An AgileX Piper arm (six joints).
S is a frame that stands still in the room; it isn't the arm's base.
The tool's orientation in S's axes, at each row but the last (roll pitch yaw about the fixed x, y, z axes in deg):
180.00, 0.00, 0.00
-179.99, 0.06, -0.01
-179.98, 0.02, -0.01
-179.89, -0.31, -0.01
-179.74, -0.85, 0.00
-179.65, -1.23, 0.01
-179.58, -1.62, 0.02
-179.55, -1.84, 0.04
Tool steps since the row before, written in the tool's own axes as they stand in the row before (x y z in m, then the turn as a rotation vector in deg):
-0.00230, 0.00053, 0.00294, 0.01, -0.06, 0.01
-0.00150, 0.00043, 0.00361, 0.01, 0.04, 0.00
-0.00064, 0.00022, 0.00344, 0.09, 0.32, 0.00
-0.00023, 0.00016, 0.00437, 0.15, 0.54, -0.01
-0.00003, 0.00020, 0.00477, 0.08, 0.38, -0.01
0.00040, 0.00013, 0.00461, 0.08, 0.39, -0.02
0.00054, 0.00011, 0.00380, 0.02, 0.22, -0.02
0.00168, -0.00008, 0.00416, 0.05, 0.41, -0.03
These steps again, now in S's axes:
-0.00230, -0.00053, -0.00294, 0.01, 0.06, -0.01
-0.00150, -0.00043, -0.00361, 0.01, -0.04, 0.00
-0.00064, -0.00022, -0.00344, 0.09, -0.32, 0.00
-0.00021, -0.00015, -0.00437, 0.15, -0.54, 0.01
0.00004, -0.00018, -0.00477, 0.08, -0.38, 0.01
0.00050, -0.00010, -0.00460, 0.08, -0.39, 0.02
0.00065, -0.00008, -0.00378, 0.02, -0.22, 0.02
0.00181, 0.00011, -0.00410, 0.05, -0.41, 0.03

